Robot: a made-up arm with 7 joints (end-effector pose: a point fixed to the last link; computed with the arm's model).
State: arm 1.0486 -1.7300 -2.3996 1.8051 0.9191 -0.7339 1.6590
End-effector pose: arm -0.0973 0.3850 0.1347 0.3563 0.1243 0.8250 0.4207
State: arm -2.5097 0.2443 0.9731 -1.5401 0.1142 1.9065 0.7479
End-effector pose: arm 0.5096 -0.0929 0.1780 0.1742 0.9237 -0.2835 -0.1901
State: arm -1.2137 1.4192 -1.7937 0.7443 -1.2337 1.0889 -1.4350
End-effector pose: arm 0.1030 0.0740 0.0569 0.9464 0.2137 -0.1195 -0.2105
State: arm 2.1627 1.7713 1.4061 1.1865 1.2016 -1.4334 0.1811
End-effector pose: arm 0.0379 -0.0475 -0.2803 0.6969 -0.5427 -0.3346 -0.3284
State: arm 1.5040 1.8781 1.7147 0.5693 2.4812 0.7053 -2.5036
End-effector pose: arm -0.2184 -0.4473 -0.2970 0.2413 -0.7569 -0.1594 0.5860
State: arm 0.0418 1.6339 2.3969 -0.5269 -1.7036 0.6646 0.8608
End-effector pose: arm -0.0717 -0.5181 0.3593 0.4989 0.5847 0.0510 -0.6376
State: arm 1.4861 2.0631 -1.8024 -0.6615 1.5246 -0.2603 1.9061
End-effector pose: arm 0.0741 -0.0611 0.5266 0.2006 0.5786 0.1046 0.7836
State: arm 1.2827 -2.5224 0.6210 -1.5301 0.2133 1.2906 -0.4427
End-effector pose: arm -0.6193 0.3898 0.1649 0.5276 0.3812 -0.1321 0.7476
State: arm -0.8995 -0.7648 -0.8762 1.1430 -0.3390 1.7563 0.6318
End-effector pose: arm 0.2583 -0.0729 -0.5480 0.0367 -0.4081 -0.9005 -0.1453
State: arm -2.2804 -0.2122 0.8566 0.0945 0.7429 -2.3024 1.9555
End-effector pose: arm 0.5636 -0.1841 0.2999 0.0302 -0.1497 0.9520 -0.2654
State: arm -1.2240 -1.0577 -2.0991 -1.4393 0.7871 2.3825 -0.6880
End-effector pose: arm -0.1254 -0.3236 -0.0897 0.1742 0.3909 -0.7799 0.4567
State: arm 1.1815 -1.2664 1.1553 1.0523 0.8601 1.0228 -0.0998
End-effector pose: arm 0.1821 0.5938 -0.4371 0.4295 0.6153 0.6236 -0.2193
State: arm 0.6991 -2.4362 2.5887 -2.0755 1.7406 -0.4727 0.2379
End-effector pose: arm -0.2012 0.0771 -0.1316 0.8916 0.0212 0.3685 0.2623
